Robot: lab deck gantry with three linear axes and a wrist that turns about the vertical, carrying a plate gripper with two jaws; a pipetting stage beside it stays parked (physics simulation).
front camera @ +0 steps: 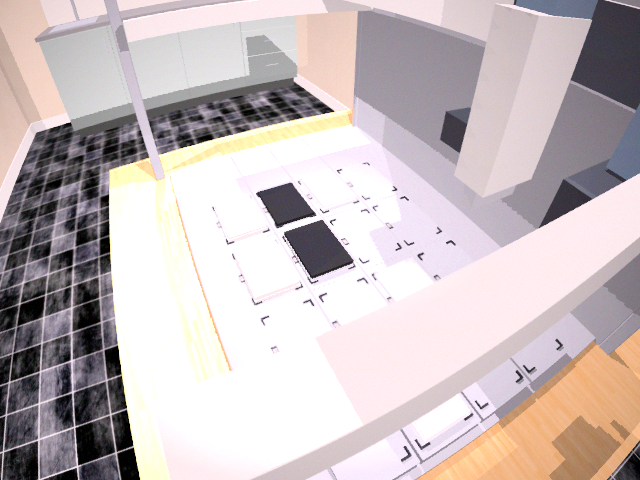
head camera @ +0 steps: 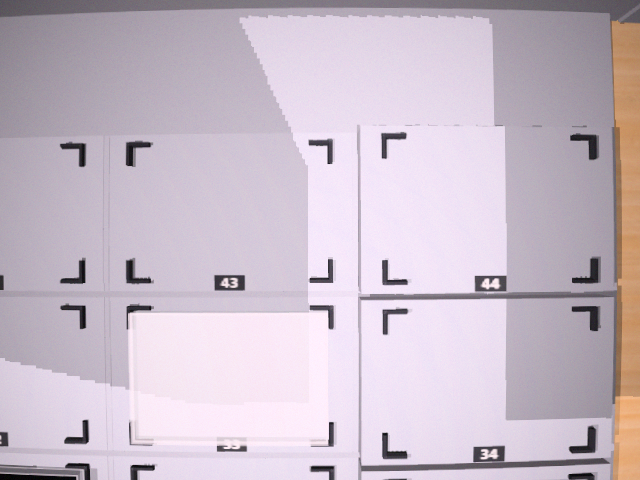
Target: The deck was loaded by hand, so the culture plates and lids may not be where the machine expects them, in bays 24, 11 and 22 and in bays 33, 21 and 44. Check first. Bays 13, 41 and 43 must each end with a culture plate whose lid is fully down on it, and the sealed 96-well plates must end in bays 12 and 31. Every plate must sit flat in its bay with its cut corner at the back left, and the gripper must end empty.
Scene:
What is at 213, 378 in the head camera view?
A whitish lid.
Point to a whitish lid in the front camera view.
399, 280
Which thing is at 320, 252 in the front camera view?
A black lid.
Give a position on a bay 44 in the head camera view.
449, 203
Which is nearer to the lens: the pale plate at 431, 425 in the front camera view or the black lid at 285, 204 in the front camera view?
The pale plate.

